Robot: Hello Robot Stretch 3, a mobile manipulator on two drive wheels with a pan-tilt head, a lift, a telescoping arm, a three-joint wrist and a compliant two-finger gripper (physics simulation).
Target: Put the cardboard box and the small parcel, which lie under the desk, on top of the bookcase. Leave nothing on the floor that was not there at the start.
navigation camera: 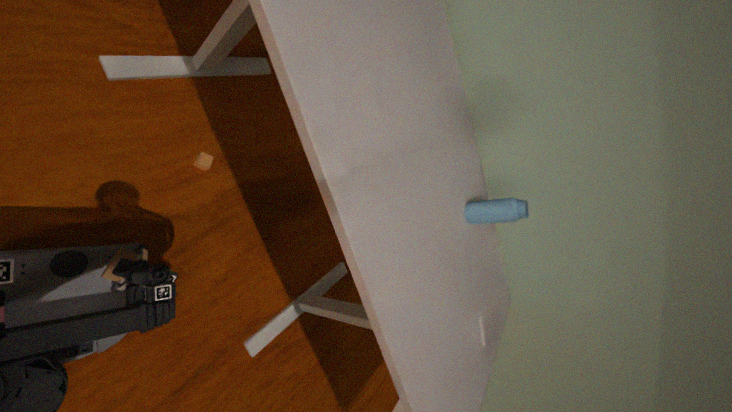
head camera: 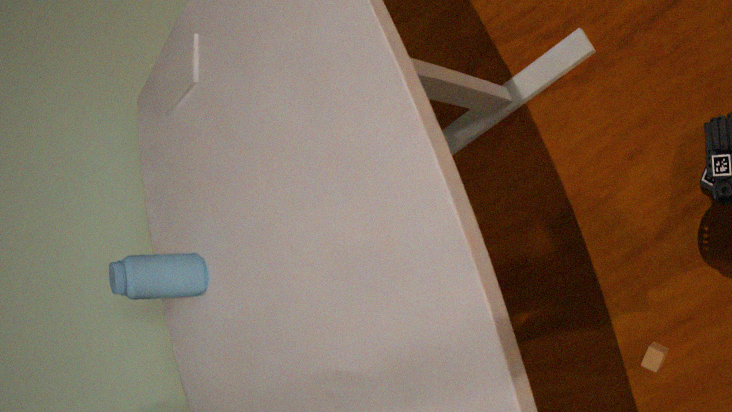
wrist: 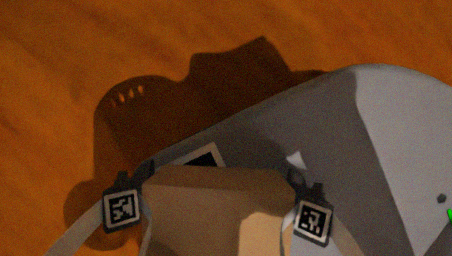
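Note:
The cardboard box, plain tan, is held between the fingers of my gripper. In the wrist view both fingertips press on its sides. The box is up over the grey robot base, with the arm drawn in. In the head camera view part of the wrist shows at the right edge, and the fingers are out of view. The small parcel, a small tan cube, lies on the wooden floor in front of the desk. The bookcase does not show.
A blue bottle stands on the desk near the green wall. A thin white object is at the desk's far end. White desk feet stick out over the floor.

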